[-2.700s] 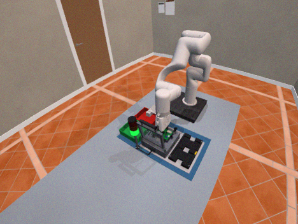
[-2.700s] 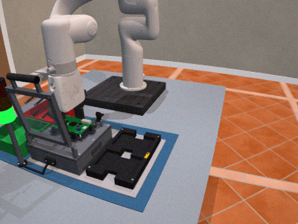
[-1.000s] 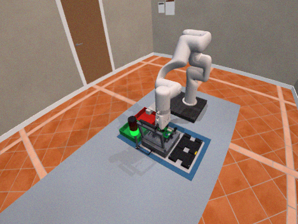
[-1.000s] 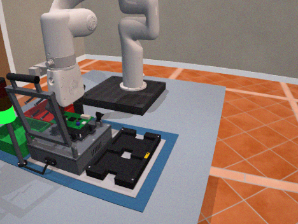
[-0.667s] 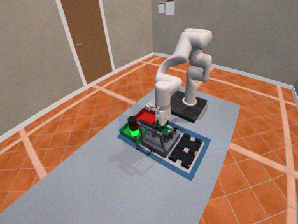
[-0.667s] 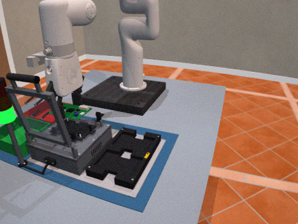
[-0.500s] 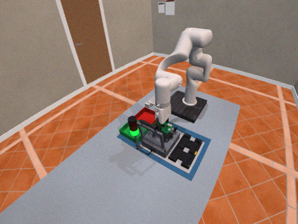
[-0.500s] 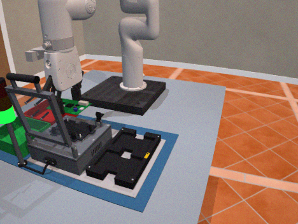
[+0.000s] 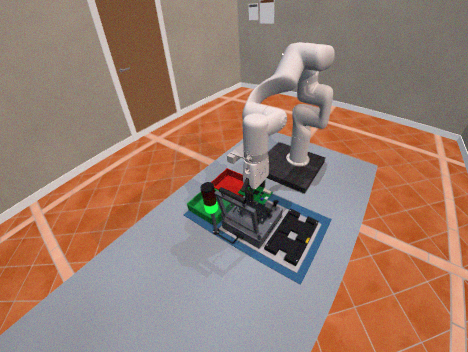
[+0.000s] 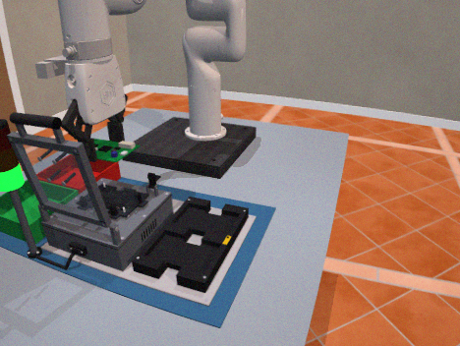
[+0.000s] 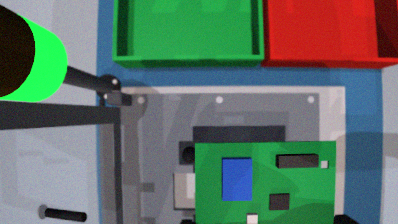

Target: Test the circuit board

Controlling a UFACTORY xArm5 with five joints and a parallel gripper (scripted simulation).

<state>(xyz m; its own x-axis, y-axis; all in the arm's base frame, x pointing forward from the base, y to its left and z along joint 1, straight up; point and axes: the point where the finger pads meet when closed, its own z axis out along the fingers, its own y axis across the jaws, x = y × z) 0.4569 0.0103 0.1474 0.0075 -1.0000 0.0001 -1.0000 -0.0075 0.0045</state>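
Now: the green circuit board 10 mm below my hand. Round my hand: green bin 50 mm ahead, 200 mm to the right, 170 mm below; then black catch 60 mm behind, 60 mm to the left, 90 mm below; then clear lid 120 mm ahead.
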